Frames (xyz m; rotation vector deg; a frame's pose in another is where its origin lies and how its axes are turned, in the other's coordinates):
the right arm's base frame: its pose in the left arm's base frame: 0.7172 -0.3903 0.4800 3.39 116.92 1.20
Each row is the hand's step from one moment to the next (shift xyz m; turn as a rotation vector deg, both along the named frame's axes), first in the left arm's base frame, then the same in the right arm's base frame.
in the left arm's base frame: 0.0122 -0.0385 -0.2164 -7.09 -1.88 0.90
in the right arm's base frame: 0.1852 -0.0469 0.1094 2.31 -2.07 -6.71
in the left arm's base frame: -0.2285 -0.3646 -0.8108 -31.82 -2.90 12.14
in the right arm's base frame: 0.8066 -0.4047 0.1680 3.44 -3.45 -33.83
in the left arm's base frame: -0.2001 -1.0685 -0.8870 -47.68 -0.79 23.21
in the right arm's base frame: 0.8255 -1.1098 0.2356 0.86 -1.42 -53.01
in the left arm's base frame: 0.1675 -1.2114 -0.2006 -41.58 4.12 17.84
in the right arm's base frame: 0.0407 -1.2124 0.2535 3.14 3.47 -45.19
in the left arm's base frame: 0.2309 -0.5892 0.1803 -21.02 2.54 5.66
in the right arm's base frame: -0.2952 -0.5734 0.1305 4.60 2.07 -21.33
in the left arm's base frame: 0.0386 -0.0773 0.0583 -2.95 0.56 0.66
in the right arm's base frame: -0.0733 -0.0735 0.0088 0.78 0.49 -2.93
